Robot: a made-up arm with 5 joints. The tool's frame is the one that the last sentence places.
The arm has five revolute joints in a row. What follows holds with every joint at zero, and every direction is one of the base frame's. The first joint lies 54 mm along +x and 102 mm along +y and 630 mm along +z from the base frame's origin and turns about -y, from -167.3 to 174.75 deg. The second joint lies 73 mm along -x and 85 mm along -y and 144 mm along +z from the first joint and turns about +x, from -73.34 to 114.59 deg. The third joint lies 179 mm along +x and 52 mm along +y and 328 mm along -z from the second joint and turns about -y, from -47.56 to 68.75 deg. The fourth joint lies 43 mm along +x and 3 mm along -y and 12 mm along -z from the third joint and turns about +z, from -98.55 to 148.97 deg. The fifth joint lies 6 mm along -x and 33 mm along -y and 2 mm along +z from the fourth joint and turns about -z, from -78.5 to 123.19 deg. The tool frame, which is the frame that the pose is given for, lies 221 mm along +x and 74 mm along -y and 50 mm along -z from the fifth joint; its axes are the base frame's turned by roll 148.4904, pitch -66.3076 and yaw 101.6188 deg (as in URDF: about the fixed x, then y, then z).
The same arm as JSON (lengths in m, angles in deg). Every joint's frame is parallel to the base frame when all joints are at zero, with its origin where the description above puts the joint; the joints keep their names.
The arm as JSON. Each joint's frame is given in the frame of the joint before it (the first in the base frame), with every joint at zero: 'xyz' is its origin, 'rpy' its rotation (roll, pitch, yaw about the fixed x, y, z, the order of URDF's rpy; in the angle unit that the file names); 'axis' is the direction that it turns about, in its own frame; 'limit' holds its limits. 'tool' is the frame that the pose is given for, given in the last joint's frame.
{"units": {"length": "m", "angle": "deg"}, "joints": [{"name": "joint 1", "type": "revolute", "origin": {"xyz": [0.054, 0.102, 0.63], "rpy": [0.0, 0.0, 0.0]}, "axis": [0.0, -1.0, 0.0], "limit": {"lower": -167.3, "upper": 174.75}}, {"name": "joint 2", "type": "revolute", "origin": {"xyz": [-0.073, -0.085, 0.144], "rpy": [0.0, 0.0, 0.0]}, "axis": [1.0, 0.0, 0.0], "limit": {"lower": -73.34, "upper": 114.59}}, {"name": "joint 3", "type": "revolute", "origin": {"xyz": [0.179, 0.052, -0.328], "rpy": [0.0, 0.0, 0.0]}, "axis": [0.0, -1.0, 0.0], "limit": {"lower": -47.56, "upper": 68.75}}, {"name": "joint 4", "type": "revolute", "origin": {"xyz": [0.043, -0.003, -0.012], "rpy": [0.0, 0.0, 0.0]}, "axis": [0.0, 0.0, 1.0], "limit": {"lower": -98.55, "upper": 148.97}}, {"name": "joint 5", "type": "revolute", "origin": {"xyz": [-0.006, -0.033, 0.002], "rpy": [0.0, 0.0, 0.0]}, "axis": [0.0, 0.0, -1.0], "limit": {"lower": -78.5, "upper": 123.19}}], "tool": {"origin": {"xyz": [0.221, -0.074, -0.05], "rpy": [148.49, -66.31, 101.62]}}}
